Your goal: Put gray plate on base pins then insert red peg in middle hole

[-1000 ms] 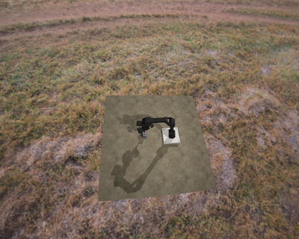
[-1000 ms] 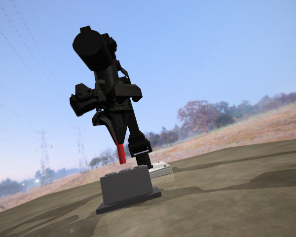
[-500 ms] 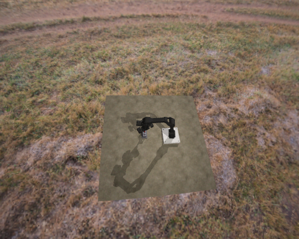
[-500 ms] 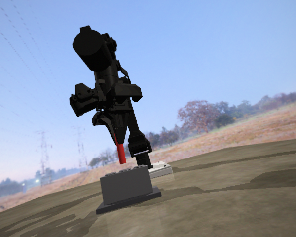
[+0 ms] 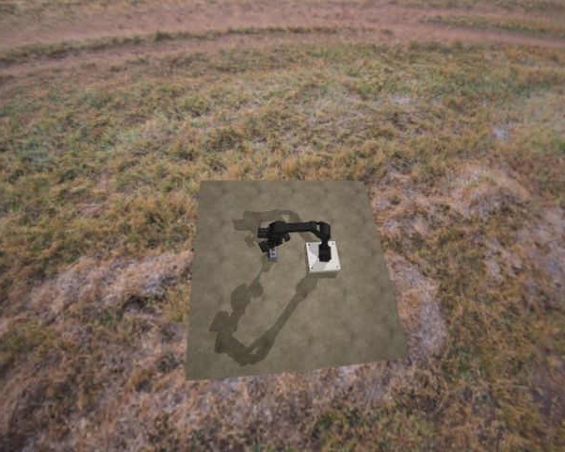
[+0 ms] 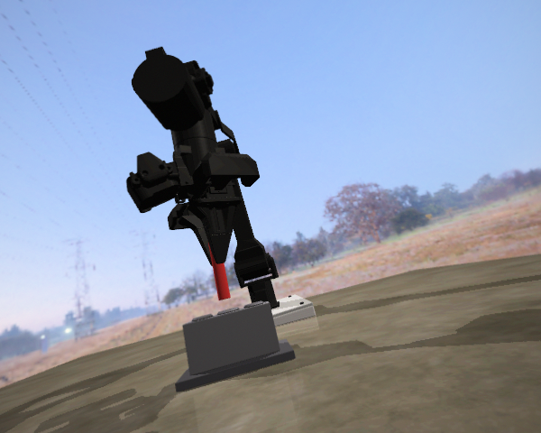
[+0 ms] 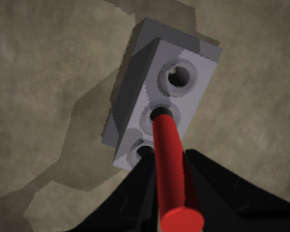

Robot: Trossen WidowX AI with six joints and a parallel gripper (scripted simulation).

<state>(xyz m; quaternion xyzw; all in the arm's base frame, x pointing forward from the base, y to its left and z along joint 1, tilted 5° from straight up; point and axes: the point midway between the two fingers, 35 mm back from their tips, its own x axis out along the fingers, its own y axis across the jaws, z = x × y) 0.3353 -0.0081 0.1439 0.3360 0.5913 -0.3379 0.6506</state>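
The gray plate lies 70 mm below my gripper tip. From my gripper tip the other things lie so: dark gray base: 110 mm below; red peg: right at my gripper tip.
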